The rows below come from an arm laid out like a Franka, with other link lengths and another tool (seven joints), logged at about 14 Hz.
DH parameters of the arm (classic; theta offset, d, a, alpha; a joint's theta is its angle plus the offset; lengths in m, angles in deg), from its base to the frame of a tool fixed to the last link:
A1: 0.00 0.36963 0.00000 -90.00
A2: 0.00 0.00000 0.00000 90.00
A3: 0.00 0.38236 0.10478 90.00
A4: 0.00 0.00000 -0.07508 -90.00
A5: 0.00 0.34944 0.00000 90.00
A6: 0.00 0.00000 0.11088 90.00
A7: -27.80 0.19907 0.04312 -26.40
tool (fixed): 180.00 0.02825 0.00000 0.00
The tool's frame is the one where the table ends.
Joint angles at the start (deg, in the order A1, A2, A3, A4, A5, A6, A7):
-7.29 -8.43 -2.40 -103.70 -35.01 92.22 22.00
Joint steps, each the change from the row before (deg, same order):
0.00 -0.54 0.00 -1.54 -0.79 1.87 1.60
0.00 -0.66 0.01 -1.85 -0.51 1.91 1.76
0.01 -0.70 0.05 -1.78 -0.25 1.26 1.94
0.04 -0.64 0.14 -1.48 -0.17 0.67 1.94
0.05 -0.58 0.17 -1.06 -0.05 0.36 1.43
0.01 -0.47 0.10 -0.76 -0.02 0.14 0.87
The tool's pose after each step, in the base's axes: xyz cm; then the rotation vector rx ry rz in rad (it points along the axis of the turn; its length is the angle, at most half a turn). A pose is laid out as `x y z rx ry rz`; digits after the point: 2 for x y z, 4 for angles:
52.04 -22.42 61.45 -0.0141 -2.6057 1.5412
52.03 -22.32 61.01 -0.0383 -2.6133 1.5622
51.76 -22.18 60.48 -0.0697 -2.6174 1.5718
51.39 -21.97 60.03 -0.1033 -2.6173 1.5771
51.06 -21.73 59.77 -0.1287 -2.6181 1.5799
50.73 -21.60 59.61 -0.1449 -2.6174 1.5805

